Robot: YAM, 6 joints.
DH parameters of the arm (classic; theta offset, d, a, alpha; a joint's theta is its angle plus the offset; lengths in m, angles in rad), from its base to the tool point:
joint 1: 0 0.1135 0.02 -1.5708
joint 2: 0 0 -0.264 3.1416
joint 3: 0.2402 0 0.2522 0
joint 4: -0.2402 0 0.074 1.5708
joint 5: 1.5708 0 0 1.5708
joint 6: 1.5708 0.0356 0 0
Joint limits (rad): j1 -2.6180..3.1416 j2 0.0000..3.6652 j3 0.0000..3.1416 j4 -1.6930..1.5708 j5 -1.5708..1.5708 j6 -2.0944..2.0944
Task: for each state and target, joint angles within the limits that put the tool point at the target. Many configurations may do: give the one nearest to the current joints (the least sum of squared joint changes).
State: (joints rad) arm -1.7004 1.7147 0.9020 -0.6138 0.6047 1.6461
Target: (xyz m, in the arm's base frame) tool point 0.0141 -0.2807 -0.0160
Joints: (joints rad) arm -1.4558 2.2930 0.9402 -0.4652 0.5369 1.6461
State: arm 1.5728 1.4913 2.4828 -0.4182 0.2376 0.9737
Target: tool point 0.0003 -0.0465 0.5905
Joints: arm 1.4525 0.7988 2.0698 -0.9340 0.1632 0.9737
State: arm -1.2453 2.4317 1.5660 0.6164 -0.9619 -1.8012
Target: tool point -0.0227 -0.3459 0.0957
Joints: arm -1.7264 1.9770 0.8059 0.4815 -1.0673 -1.8012
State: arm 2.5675 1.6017 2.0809 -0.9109 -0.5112 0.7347
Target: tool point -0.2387 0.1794 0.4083
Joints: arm 2.4405 1.5212 1.7471 -1.1209 -0.4939 0.7347
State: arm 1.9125 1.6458 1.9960 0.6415 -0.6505 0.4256
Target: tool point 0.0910 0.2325 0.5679
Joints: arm 1.1141 1.3411 1.5916 0.6179 -0.6262 0.4256
